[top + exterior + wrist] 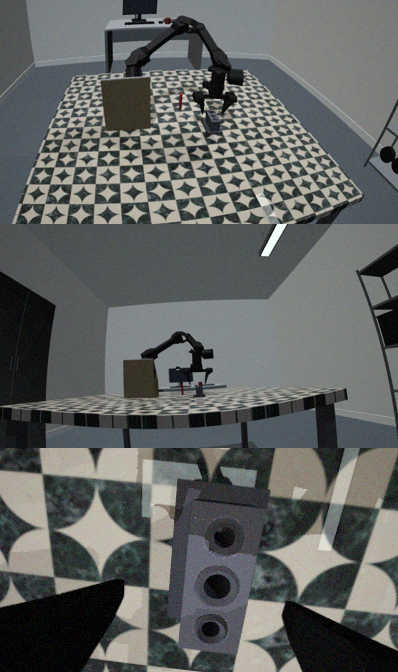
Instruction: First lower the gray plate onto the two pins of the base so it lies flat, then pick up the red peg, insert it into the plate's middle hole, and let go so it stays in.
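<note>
Right now the gray plate is 1 cm ahead of my gripper tip and 2 cm below it. The rest, counted from my gripper tip: dark base (1 cm ahead, 6 cm below); red peg (8 cm behind, 20 cm to the left, 3 cm below).
</note>
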